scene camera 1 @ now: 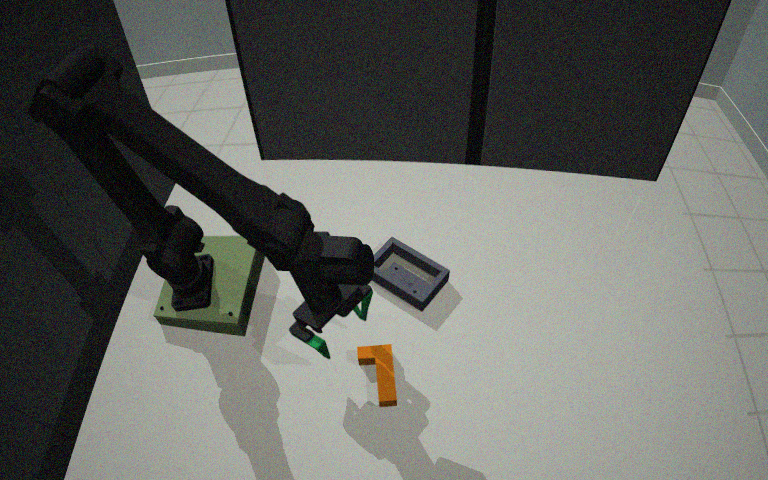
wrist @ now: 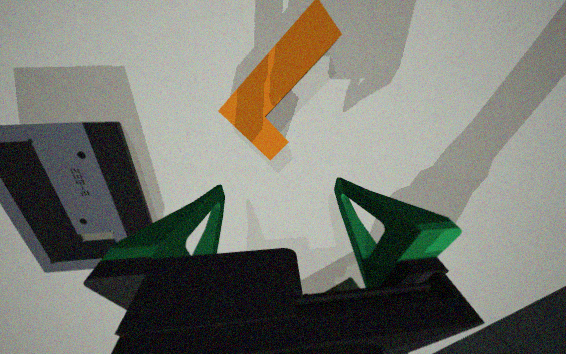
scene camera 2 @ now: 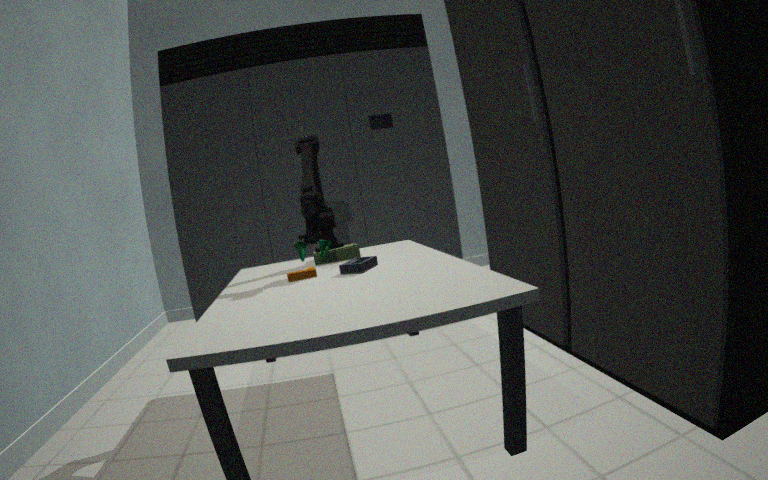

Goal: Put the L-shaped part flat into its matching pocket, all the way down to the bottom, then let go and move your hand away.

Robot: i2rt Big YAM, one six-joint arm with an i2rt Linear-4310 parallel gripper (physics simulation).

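Places are measured from the arm's base along level axes (x ahead, y left, z up), in millimetres.
Where they show: gripper, fingertip midpoint: (scene camera 1: 345, 338) (wrist: 280, 186) (scene camera 2: 312, 260); arm's base, origin of the base link: (scene camera 1: 194, 284) (scene camera 2: 329, 249).
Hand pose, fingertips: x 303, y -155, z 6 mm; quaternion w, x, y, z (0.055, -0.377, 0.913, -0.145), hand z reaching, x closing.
Observation:
Each offset is from my fingertips to the top centre of the thing. Level surfaces: height alone.
The orange L-shaped part @(64 mm right, 45 mm ahead, 22 mm down) (scene camera 1: 385, 373) (scene camera 2: 301, 275) (wrist: 287, 65) lies flat on the table, partly in the arm's shadow. The dark grey-blue block with the pocket @(145 mm left, 128 mm ahead, 15 mm down) (scene camera 1: 406, 283) (scene camera 2: 358, 264) (wrist: 100, 170) stands apart from it, to the left in the wrist view, where the left finger overlaps its lower right corner. My gripper (scene camera 1: 346, 339) (scene camera 2: 312, 255) (wrist: 280, 186) is open and empty, with green fingers. It hangs above the table, beside the short arm of the part in scene camera 1. In the wrist view the part lies ahead of the fingertips.
The arm stands on a green base block (scene camera 1: 226, 288) (scene camera 2: 345, 253) at one side of the white table @(52 mm down) (scene camera 1: 538, 339) (scene camera 2: 396, 294). A tall dark cabinet (scene camera 1: 362, 84) (scene camera 2: 623, 169) stands past the table edge. The arm's shadow falls across the table.

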